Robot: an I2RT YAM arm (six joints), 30 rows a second.
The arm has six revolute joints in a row. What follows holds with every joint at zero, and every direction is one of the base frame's. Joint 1 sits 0.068 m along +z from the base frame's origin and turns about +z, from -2.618 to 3.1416 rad. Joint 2 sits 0.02 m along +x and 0.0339 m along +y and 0.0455 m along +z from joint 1 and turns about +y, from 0 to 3.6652 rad. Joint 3 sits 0.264 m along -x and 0.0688 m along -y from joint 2 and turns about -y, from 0 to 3.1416 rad. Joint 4 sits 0.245 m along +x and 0.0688 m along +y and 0.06 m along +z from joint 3 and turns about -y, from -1.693 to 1.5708 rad. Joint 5 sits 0.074 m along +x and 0.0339 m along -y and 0.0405 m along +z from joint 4 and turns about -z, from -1.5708 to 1.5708 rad. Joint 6 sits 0.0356 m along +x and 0.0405 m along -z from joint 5 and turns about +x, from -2.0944 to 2.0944 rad. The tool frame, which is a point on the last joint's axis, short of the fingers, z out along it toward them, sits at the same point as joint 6; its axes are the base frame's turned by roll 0, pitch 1.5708 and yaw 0 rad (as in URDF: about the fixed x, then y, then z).
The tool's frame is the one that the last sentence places.
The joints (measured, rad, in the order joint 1, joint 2, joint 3, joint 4, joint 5, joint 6), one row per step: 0.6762 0.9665 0.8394 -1.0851 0.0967 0.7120; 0.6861 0.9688 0.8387 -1.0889 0.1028 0.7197; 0.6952 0.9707 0.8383 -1.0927 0.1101 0.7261; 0.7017 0.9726 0.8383 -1.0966 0.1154 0.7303; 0.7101 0.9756 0.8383 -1.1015 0.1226 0.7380; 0.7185 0.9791 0.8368 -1.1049 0.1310 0.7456; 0.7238 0.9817 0.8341 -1.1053 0.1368 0.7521; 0.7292 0.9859 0.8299 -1.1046 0.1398 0.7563; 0.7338 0.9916 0.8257 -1.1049 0.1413 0.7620; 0.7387 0.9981 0.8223 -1.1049 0.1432 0.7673
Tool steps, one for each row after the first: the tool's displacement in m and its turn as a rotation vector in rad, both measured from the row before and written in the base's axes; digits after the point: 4 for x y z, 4 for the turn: -0.0009 0.0010 -0.0006 -0.0062 0.0028 0.0006; -0.0009 0.0008 -0.0005 -0.0071 0.0012 0.0006; -0.0006 0.0006 -0.0004 -0.0062 0.0018 0.0008; -0.0007 0.0008 -0.0006 -0.0078 0.0025 -0.0012; -0.0006 0.0008 -0.0010 -0.0090 0.0020 -0.0014; -0.0003 0.0006 -0.0011 -0.0058 0.0013 -0.0026; -0.0003 0.0008 -0.0017 -0.0059 0.0043 0.0005; -0.0001 0.0008 -0.0020 -0.0061 0.0072 -0.0012; 0.0000 0.0009 -0.0019 -0.0064 0.0066 -0.0007
